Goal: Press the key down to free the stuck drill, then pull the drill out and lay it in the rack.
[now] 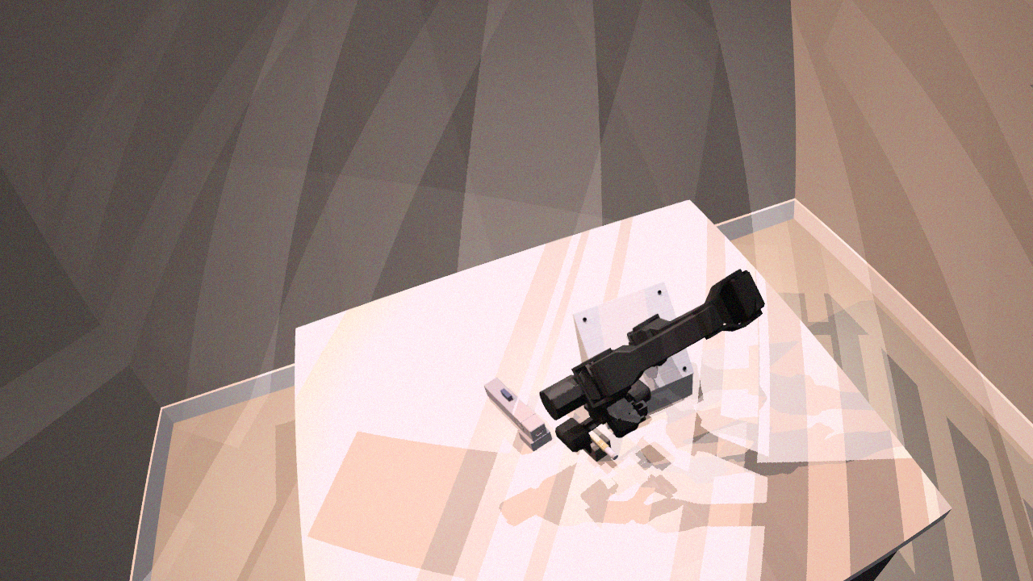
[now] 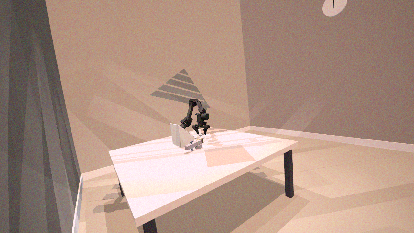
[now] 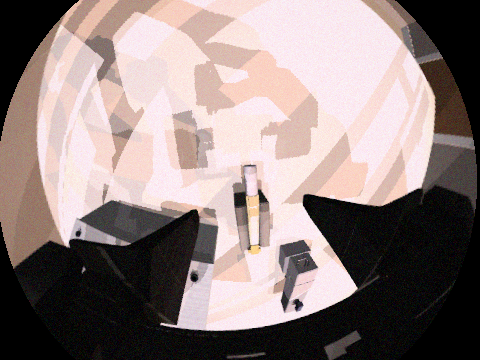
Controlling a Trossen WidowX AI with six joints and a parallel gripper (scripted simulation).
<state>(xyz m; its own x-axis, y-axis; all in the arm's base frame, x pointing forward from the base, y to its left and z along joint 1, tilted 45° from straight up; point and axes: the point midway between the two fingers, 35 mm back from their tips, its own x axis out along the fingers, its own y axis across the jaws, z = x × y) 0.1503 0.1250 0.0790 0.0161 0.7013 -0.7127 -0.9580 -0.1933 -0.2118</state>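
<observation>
Right now my gripper tip is 3 cm to the left of the drill, 3 cm above it and 1 cm short of it. Also, from my gripper tip: blue key (21 cm to the right, 15 cm ahead, 2 cm below); then grey sleeve fixture (18 cm to the right, 14 cm ahead, 4 cm below).
</observation>
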